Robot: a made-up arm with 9 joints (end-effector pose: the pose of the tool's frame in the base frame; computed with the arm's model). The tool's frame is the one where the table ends.
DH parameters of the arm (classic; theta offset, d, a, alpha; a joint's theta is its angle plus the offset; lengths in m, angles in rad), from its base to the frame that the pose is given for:
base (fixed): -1.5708 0.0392 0 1.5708
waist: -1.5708 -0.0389 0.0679 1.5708
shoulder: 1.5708 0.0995 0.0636 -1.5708
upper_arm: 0 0.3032 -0.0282 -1.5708
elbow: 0 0.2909 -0.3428 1.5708
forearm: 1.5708 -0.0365 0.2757 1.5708
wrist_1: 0 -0.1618 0.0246 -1.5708
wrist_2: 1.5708 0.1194 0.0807 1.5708
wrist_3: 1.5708 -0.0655 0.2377 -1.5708
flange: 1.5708 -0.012 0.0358 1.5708
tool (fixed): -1.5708 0.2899 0 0
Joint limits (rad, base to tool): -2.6..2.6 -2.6..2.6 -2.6..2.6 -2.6..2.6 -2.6..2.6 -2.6..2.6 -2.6..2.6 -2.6..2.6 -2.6..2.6
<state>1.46 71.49 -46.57 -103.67 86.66 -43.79 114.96 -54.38 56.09</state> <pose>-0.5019 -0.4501 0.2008 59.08 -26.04 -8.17</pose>
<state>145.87 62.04 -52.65 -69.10 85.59 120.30 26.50 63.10 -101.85</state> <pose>0.0744 0.1073 0.1338 -44.05 48.98 -66.03</pose>
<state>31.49 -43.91 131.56 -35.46 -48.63 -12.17 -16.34 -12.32 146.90</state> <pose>0.0406 0.7617 -0.2980 131.67 22.32 41.83</pose>
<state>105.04 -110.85 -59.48 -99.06 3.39 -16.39 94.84 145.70 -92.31</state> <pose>0.6783 -0.5498 0.1878 -119.57 -57.70 -41.69</pose>
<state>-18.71 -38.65 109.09 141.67 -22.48 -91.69 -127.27 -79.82 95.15</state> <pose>-0.0351 -0.0474 1.1897 -19.92 27.19 -158.65</pose>
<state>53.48 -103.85 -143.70 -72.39 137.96 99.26 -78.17 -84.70 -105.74</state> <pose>0.1674 -0.4496 -0.3300 -152.34 -53.51 -34.02</pose>
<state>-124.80 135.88 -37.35 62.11 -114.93 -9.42 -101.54 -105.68 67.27</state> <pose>0.1850 -0.2135 -0.2447 -148.29 25.00 125.77</pose>
